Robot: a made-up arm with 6 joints. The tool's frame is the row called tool.
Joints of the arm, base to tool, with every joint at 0 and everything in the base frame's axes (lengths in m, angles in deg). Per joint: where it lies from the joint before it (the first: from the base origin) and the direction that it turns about. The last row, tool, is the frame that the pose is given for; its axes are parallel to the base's.
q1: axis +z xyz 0 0 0.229
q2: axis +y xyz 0 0.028 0
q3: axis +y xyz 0 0 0.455
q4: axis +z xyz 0 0 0.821
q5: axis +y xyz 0 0 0
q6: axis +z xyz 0 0 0.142
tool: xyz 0 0 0
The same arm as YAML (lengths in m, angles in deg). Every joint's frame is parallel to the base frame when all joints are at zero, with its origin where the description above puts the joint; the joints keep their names.
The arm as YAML. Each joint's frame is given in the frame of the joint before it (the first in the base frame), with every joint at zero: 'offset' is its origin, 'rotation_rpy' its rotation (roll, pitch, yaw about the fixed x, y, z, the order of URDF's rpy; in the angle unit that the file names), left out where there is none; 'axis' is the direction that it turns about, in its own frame. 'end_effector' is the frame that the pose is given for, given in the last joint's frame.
length_unit: m
angle_unit: deg
chain:
  - id: q1
    offset: [0.0, 0.0, 0.229]
    axis: [0.0, 0.0, 1.0]
  - id: q2
    offset: [0.0, 0.028, 0.0]
    axis: [0.0, 1.0, 0.0]
  - id: q3
    offset: [0.0, 0.0, 0.455]
    axis: [0.0, 1.0, 0.0]
  - id: q4
    offset: [0.0, 0.0, 0.821]
    axis: [0.0, 0.0, 1.0]
  - id: q5
    offset: [0.0, 0.0, 0.0]
    axis: [0.0, 1.0, 0.0]
  - id: q6
    offset: [0.0, 0.0, 0.142]
    axis: [0.0, 0.0, 1.0]
end_effector:
  offset: [0.0, 0.0, 0.0]

